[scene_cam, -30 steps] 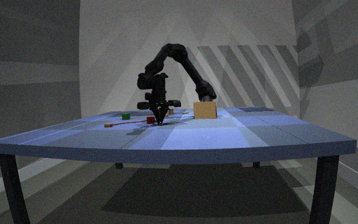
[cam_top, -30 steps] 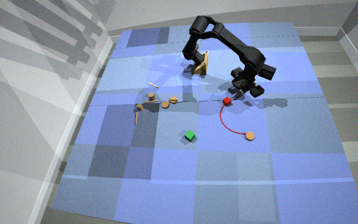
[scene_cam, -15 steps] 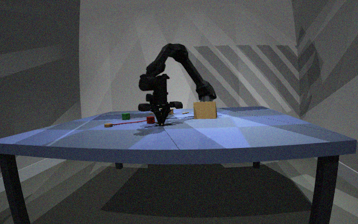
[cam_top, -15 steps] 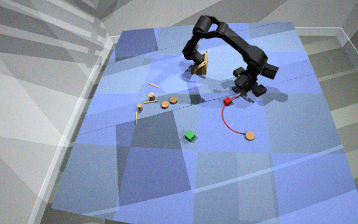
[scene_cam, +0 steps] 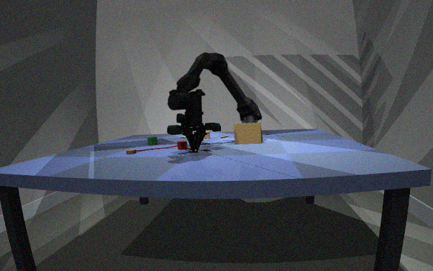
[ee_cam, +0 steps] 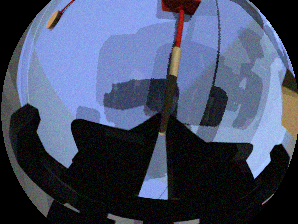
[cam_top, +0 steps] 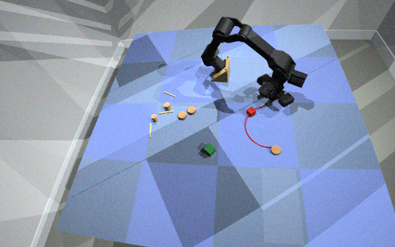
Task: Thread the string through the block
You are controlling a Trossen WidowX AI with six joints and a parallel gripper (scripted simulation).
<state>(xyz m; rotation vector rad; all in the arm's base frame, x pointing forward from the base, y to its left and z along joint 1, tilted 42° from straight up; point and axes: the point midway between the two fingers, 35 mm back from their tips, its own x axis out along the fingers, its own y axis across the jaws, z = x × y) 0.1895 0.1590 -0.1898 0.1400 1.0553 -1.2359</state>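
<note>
My gripper tip is 2 cm short of the thin wooden stick, 3 cm to the left of it and 1 cm below it. Also, from my gripper tip: green cube: 27 cm ahead, 28 cm to the right, 2 cm above; then red cube: 7 cm ahead, 10 cm to the right, 2 cm above; then round wooden button: 26 cm ahead, 1 cm above.
</note>
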